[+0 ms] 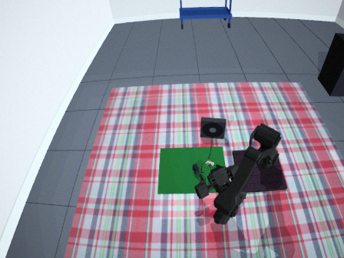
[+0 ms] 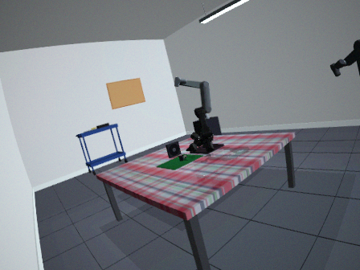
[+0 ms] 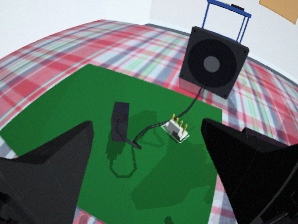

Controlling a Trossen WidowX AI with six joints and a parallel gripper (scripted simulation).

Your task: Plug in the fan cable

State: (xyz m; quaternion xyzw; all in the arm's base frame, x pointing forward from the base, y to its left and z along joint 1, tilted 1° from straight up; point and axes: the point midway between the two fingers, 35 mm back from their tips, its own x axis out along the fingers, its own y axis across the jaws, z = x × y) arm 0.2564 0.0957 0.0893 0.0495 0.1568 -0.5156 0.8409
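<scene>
Right now my gripper tip is 70 mm above the dark fan plug, 50 mm to the left of it and 50 mm short of it. Also, from my gripper tip: black fan (240 mm to the right, 40 mm behind, 30 mm below); then green board (100 mm below, 60 mm to the right, 60 mm ahead); then white four-pin header (90 mm to the right, 90 mm below, 20 mm behind).
</scene>
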